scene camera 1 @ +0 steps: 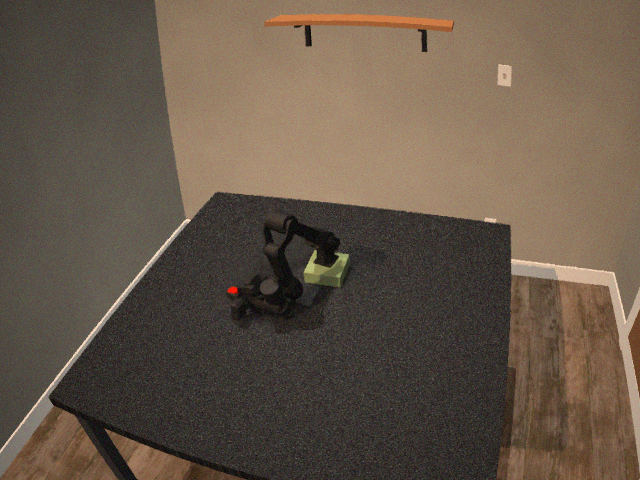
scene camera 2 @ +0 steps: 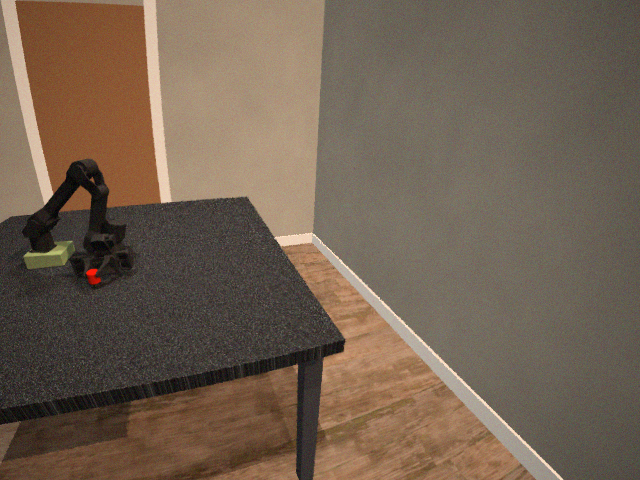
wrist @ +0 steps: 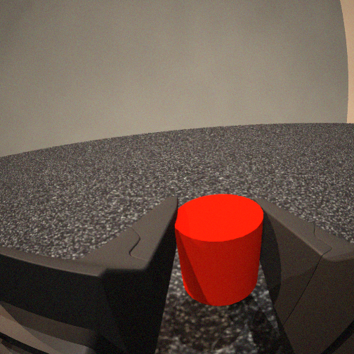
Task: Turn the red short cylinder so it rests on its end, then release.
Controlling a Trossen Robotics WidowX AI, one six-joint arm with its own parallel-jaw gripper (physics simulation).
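Note:
The red short cylinder (scene camera 1: pixel 232 290) (scene camera 2: pixel 93 276) (wrist: pixel 219 250) is between the two fingers of my gripper (scene camera 1: pixel 234 295) (scene camera 2: pixel 93 279) (wrist: pixel 215 206), which is shut on it. In the wrist view its round end faces up and its side shows below, close to upright. In scene camera 2 it also looks close to upright, low over the black table (scene camera 1: pixel 361 361) (scene camera 2: pixel 180 320) (wrist: pixel 100 175). Whether its lower end touches the table is hard to tell. In scene camera 1 the gripper hides most of its side.
The arm (scene camera 1: pixel 281 263) (scene camera 2: pixel 98 211) bends over from the light green block (scene camera 1: pixel 323 279) (scene camera 2: pixel 46 259) under its base, right of the gripper in scene camera 1. The table's left edge lies beyond the gripper there. An orange shelf (scene camera 1: pixel 359 20) is high on the wall.

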